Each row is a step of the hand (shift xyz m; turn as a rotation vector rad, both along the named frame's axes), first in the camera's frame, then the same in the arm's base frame.
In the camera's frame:
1: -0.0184 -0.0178 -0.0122 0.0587 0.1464 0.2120
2: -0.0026 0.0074 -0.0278 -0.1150 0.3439 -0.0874
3: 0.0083 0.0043 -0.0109 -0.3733 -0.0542 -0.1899
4: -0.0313 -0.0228 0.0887 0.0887 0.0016 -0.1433
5: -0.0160 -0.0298 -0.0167 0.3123 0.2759 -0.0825
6: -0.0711 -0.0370 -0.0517 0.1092 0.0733 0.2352
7: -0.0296 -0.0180 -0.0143 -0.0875 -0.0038 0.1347
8: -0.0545 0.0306 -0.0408 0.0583 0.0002 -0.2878
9: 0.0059 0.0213 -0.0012 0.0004 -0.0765 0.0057
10: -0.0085 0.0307 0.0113 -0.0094 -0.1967 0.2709
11: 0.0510 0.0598 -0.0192 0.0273 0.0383 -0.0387
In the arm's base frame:
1: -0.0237 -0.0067 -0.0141 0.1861 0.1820 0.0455
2: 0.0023 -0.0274 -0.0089 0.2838 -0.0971 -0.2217
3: 0.0047 -0.0126 0.0049 -0.1796 -0.1101 -0.3660
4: -0.0172 0.0948 -0.0094 0.0044 -0.1569 0.0614
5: -0.0351 -0.0104 -0.0090 0.3345 -0.1661 0.2024
6: -0.0619 -0.0336 -0.0644 0.1335 0.2022 0.1179
7: -0.0272 -0.0067 -0.0249 -0.0074 0.1485 -0.0609
8: 0.0085 -0.0326 -0.0666 -0.0262 -0.2923 0.0109
9: 0.0217 -0.0043 -0.0008 -0.0719 0.0129 0.0234
10: 0.0286 0.0097 -0.0152 -0.1502 0.2856 0.0896
11: 0.0678 -0.0342 0.0279 0.0381 -0.0467 0.0088

